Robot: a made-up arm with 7 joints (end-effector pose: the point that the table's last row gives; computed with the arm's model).
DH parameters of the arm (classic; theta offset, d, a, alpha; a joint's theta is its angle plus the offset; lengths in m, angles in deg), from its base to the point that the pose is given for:
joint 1: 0 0.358 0 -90
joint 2: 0 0 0 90
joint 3: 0 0.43 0.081 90
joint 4: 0 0 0.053 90
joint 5: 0 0.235 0 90
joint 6: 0 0 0.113 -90
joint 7: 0 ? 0 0
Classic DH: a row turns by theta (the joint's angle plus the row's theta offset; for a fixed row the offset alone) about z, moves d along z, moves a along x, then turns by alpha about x.
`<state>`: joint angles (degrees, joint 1 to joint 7).
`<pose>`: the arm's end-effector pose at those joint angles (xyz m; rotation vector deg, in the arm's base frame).
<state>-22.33 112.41 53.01 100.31 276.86 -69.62 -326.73</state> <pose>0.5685 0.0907 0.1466 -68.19 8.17 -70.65</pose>
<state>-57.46 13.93 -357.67 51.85 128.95 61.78 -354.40</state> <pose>0.3366 -0.3854 0.4998 -8.61 92.21 -26.74</pose>
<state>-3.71 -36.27 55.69 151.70 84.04 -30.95 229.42</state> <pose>-0.2413 0.0530 1.0828 3.79 0.61 177.35</pose>
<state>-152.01 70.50 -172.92 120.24 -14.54 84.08 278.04</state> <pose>-0.3376 -0.1565 0.9487 51.69 65.26 94.25</pose>
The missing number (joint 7, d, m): 0.145
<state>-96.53 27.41 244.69 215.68 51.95 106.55 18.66</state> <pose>-0.0616 -0.4490 0.9183 41.55 -85.66 -12.05</pose>
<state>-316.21 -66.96 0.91 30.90 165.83 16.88 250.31</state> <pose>0.0372 0.0195 0.6457 -70.53 3.07 -67.85</pose>
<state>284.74 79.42 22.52 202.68 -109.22 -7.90 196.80</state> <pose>0.2714 -0.6815 0.6063 3.19 75.75 -130.96</pose>
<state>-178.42 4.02 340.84 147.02 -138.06 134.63 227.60</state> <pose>-0.0501 0.1267 1.0684 11.21 104.31 25.89</pose>
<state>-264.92 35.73 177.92 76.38 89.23 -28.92 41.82</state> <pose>-0.1759 -0.0893 0.9175 61.24 71.41 -128.53</pose>
